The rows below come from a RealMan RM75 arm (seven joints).
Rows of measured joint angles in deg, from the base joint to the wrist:
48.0 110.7 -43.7 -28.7 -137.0 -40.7 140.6
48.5 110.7 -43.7 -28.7 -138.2 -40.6 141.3
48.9 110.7 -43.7 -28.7 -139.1 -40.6 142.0
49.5 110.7 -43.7 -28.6 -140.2 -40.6 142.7
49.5 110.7 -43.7 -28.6 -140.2 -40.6 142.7
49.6 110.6 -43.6 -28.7 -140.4 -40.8 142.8
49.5 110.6 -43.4 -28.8 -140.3 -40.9 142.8
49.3 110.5 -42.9 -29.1 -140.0 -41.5 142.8
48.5 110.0 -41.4 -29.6 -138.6 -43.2 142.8
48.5 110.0 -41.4 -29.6 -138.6 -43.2 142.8
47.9 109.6 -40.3 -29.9 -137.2 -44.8 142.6
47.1 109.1 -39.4 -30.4 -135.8 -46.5 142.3
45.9 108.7 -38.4 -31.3 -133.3 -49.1 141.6
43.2 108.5 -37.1 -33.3 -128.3 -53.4 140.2
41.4 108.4 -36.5 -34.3 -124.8 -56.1 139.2
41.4 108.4 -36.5 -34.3 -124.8 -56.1 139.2
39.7 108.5 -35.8 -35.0 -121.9 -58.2 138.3
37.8 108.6 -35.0 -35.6 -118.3 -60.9 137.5
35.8 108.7 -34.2 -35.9 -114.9 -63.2 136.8
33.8 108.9 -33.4 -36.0 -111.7 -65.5 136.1
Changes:
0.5 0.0 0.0 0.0 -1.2 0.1 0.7
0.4 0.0 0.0 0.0 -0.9 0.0 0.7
0.6 0.0 0.0 0.1 -1.1 0.0 0.7
0.0 0.0 0.0 0.0 0.0 0.0 0.0
0.1 -0.1 0.1 -0.1 -0.2 -0.2 0.1
-0.1 0.0 0.2 -0.1 0.1 -0.1 0.0
-0.2 -0.1 0.5 -0.3 0.3 -0.6 0.0
-0.8 -0.5 1.5 -0.5 1.4 -1.7 0.0
0.0 0.0 0.0 0.0 0.0 0.0 0.0
-0.6 -0.4 1.1 -0.3 1.4 -1.6 -0.2
-0.8 -0.5 0.9 -0.5 1.4 -1.7 -0.3
-1.2 -0.4 1.0 -0.9 2.5 -2.6 -0.7
-2.7 -0.2 1.3 -2.0 5.0 -4.3 -1.4
-1.8 -0.1 0.6 -1.0 3.5 -2.7 -1.0
0.0 0.0 0.0 0.0 0.0 0.0 0.0
-1.7 0.1 0.7 -0.7 2.9 -2.1 -0.9
-1.9 0.1 0.8 -0.6 3.6 -2.7 -0.8
-2.0 0.1 0.8 -0.3 3.4 -2.3 -0.7
-2.0 0.2 0.8 -0.1 3.2 -2.3 -0.7

